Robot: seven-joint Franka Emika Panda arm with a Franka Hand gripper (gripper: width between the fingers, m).
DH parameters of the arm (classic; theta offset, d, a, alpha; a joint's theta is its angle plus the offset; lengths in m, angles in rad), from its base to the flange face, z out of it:
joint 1: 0 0.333 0 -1.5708
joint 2: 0 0 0 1.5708
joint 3: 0 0.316 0.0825 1.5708
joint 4: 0 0 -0.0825 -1.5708
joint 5: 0 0.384 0 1.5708
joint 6: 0 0 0.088 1.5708
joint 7: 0 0.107 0 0
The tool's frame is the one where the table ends.
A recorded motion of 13 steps. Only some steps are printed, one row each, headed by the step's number.
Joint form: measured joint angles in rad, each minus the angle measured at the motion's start. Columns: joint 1, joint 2, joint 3, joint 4, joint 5, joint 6, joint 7.
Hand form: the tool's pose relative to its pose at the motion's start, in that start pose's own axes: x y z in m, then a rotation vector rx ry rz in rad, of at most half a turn. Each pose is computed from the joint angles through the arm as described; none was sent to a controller.
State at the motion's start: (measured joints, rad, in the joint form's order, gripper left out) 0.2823 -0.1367 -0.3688 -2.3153 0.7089 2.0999 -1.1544
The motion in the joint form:
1: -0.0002 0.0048 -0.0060 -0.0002 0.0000 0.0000 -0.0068
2: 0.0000 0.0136 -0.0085 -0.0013 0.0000 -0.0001 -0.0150
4: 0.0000 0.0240 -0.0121 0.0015 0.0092 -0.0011 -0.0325
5: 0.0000 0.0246 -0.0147 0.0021 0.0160 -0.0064 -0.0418
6: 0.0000 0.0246 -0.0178 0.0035 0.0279 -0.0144 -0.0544
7: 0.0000 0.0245 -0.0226 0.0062 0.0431 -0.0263 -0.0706
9: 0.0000 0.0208 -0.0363 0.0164 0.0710 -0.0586 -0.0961
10: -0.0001 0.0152 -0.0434 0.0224 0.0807 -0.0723 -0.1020
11: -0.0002 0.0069 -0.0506 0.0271 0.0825 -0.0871 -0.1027
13: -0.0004 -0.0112 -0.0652 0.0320 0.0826 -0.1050 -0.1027
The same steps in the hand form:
1: -0.0024 0.0030 0.0002 -0.0007 -0.0010 0.0011
2: -0.0047 0.0057 0.0034 0.0015 -0.0077 0.0002
4: -0.0058 0.0088 0.0054 0.0054 -0.0056 -0.0055
5: -0.0062 0.0091 0.0052 0.0114 -0.0011 -0.0093
6: -0.0063 0.0091 0.0045 0.0208 0.0080 -0.0142
7: -0.0062 0.0091 0.0032 0.0333 0.0202 -0.0207
9: -0.0052 0.0089 -0.0031 0.0601 0.0479 -0.0307
10: -0.0040 0.0084 -0.0084 0.0684 0.0628 -0.0336
11: -0.0034 0.0072 -0.0142 0.0755 0.0720 -0.0361
13: -0.0037 0.0059 -0.0256 0.0799 0.0902 -0.0389

